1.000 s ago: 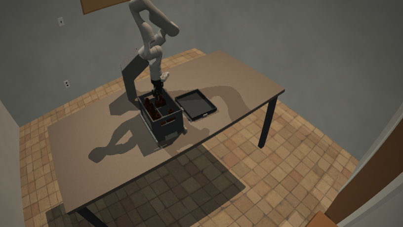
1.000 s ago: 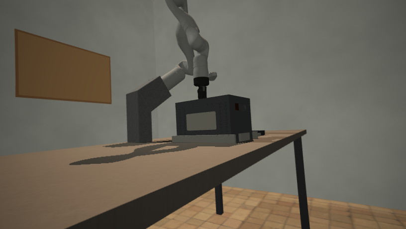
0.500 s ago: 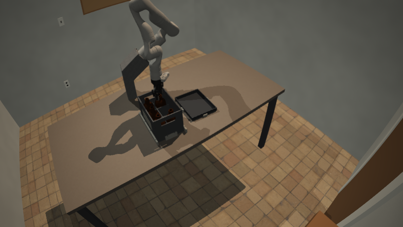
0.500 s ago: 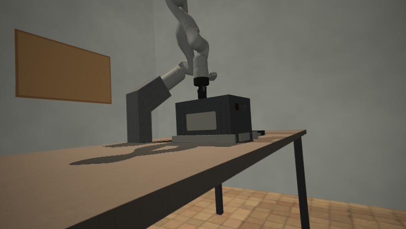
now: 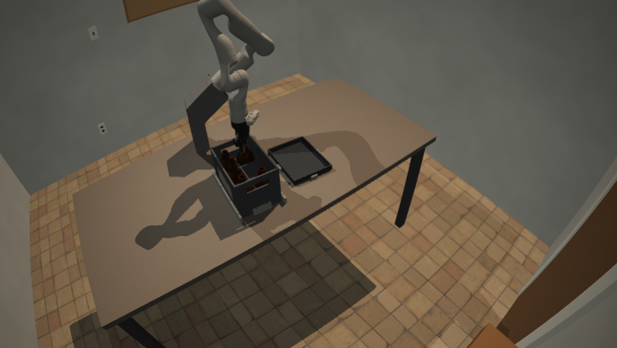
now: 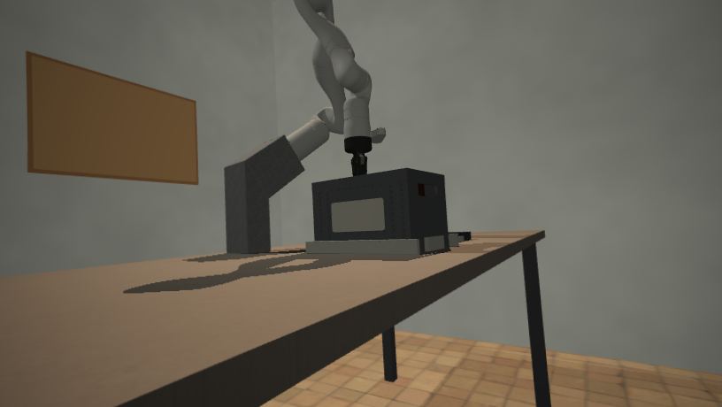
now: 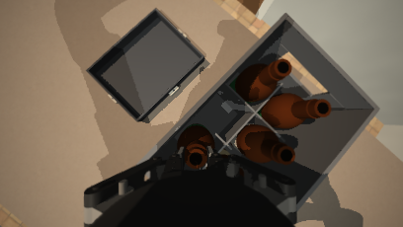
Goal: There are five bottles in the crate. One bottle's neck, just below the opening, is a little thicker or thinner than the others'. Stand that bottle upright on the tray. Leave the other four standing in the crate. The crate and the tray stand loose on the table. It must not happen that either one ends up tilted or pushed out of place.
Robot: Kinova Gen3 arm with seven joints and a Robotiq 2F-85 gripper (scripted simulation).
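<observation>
The glass bottle lies 70 mm below my hand. The rest, counted from my hand: dark tray 230 mm to the left, 140 mm below, 40 mm ahead; then crate 90 mm ahead, 70 mm below, 40 mm to the right.
</observation>
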